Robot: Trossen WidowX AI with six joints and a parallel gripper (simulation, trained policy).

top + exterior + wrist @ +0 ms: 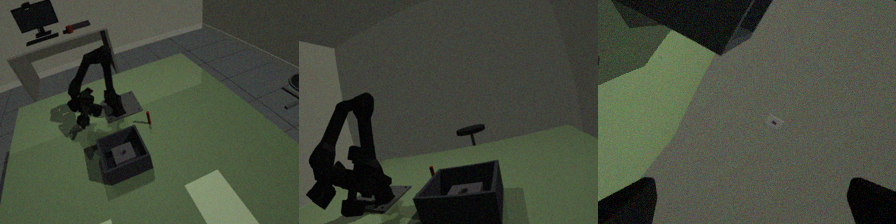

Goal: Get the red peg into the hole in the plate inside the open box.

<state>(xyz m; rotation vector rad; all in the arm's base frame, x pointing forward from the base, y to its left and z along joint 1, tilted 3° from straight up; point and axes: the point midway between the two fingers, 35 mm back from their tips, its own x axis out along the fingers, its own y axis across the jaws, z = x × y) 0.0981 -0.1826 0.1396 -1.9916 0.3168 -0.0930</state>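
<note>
My gripper tip is 300 mm to the right of the red peg, 100 mm above it and 40 mm short of it. Round my gripper tip: grey plate 180 mm ahead, 100 mm to the left, 100 mm below; dark box 180 mm ahead, 120 mm below, 100 mm to the left.
</note>
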